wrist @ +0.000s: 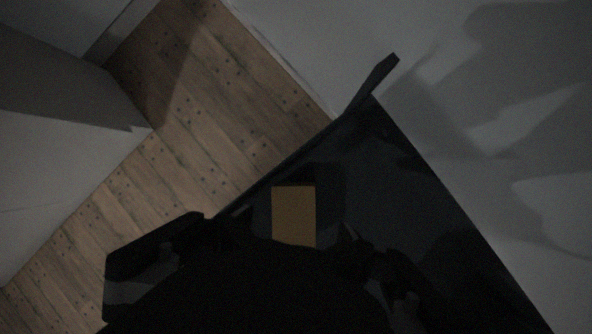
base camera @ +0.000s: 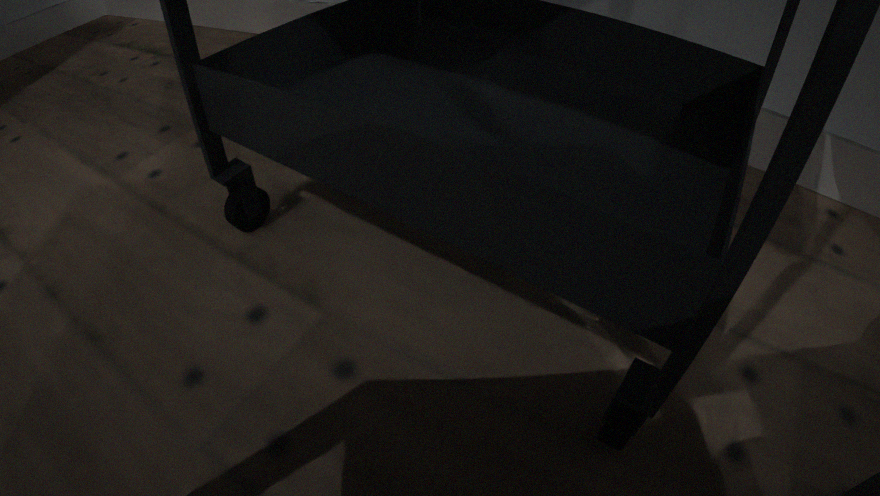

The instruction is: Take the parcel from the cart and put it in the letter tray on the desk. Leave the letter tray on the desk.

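Places are measured from the arm's base along level axes (x down, y back, z left), in metres.
Where they show: gripper, fingertip midpoint: (wrist: 294, 223).
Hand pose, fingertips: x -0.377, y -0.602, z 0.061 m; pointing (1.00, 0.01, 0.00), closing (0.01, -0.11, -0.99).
Note:
Things, the pixels of their top centre, and the offset from my fingertips. "spot": a spot on its surface instead. Level surfaces: height alone.
- parcel, top centre: (wrist: 293, 219) dx +0.061, dy +0.019, dz +0.002 m
- caster wheel, surface spot: (base camera: 247, 206) spot: dx +0.736, dy +0.108, dz +0.131 m
- handle, surface spot: (wrist: 372, 82) spot: dx +0.012, dy -0.156, dz -0.038 m
- wooden floor, surface height: dx +0.774 m
The parcel (wrist: 293, 215) is a yellow-brown box lying in the dark top tray of the cart (wrist: 387, 190) (base camera: 264, 117), close to one side wall in the wrist view. My gripper (wrist: 294, 223) is open, with its fingertips apart on the left and right of the parcel as seen in the wrist view. The gripper's dark body hides the parcel's near end. How far the fingertips are above the tray floor is hard to tell in the dim light. The desk and the letter tray cannot be made out in either view.
The cart's lower shelf, legs and a caster wheel (base camera: 247, 206) stand close ahead in the base camera view. A handle (wrist: 372, 82) sticks out at the tray's far corner. A pale wall (wrist: 545, 210) is behind the cart. A pale surface (wrist: 45, 170) stands left, across the wooden floor (wrist: 200, 135).

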